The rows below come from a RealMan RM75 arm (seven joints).
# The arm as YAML. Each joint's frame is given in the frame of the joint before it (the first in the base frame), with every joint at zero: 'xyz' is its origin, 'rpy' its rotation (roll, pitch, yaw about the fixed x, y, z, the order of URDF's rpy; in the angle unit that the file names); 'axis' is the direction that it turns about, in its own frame. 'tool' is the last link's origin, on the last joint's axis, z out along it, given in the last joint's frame.
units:
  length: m
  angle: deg
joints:
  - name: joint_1
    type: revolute
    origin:
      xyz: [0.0, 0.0, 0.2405]
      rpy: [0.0, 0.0, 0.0]
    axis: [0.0, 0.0, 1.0]
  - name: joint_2
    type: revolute
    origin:
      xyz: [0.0, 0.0, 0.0]
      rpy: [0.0, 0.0, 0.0]
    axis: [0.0, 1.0, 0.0]
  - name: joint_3
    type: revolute
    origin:
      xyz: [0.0, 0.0, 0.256]
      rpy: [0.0, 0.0, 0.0]
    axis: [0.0, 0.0, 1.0]
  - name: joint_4
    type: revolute
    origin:
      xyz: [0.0, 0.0, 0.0]
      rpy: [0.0, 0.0, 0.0]
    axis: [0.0, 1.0, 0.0]
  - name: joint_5
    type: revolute
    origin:
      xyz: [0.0, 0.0, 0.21]
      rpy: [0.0, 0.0, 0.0]
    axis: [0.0, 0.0, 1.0]
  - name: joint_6
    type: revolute
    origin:
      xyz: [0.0, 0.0, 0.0]
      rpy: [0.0, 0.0, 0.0]
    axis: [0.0, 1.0, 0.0]
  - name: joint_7
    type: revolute
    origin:
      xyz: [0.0, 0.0, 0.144]
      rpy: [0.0, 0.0, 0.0]
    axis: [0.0, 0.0, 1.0]
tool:
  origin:
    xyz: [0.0, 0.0, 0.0]
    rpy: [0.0, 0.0, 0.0]
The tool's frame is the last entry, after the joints.
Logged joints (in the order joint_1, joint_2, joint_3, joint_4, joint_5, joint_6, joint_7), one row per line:
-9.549 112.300 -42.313 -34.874 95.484 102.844 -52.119
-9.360 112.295 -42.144 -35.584 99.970 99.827 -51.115
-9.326 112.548 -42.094 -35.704 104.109 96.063 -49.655
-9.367 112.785 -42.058 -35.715 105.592 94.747 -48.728
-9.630 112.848 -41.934 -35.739 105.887 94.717 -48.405
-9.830 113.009 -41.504 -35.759 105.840 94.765 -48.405
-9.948 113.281 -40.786 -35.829 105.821 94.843 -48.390
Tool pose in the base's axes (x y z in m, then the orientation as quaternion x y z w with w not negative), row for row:
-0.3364 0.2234 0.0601 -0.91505 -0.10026 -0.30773 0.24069
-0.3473 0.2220 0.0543 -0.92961 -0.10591 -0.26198 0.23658
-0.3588 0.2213 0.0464 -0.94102 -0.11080 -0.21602 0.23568
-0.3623 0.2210 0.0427 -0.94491 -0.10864 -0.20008 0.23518
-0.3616 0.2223 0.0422 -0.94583 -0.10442 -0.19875 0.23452
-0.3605 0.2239 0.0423 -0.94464 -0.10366 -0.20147 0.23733
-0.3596 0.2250 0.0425 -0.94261 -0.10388 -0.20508 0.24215
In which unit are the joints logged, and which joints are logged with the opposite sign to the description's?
The joints are logged in degrees. Opposite sign: joint_2, joint_3, joint_4.
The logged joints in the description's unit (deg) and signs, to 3 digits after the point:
-9.549 -112.300 42.313 34.874 95.484 102.844 -52.119
-9.360 -112.295 42.144 35.584 99.970 99.827 -51.115
-9.326 -112.548 42.094 35.704 104.109 96.063 -49.655
-9.367 -112.785 42.058 35.715 105.592 94.747 -48.728
-9.630 -112.848 41.934 35.739 105.887 94.717 -48.405
-9.830 -113.009 41.504 35.759 105.840 94.765 -48.405
-9.948 -113.281 40.786 35.829 105.821 94.843 -48.390

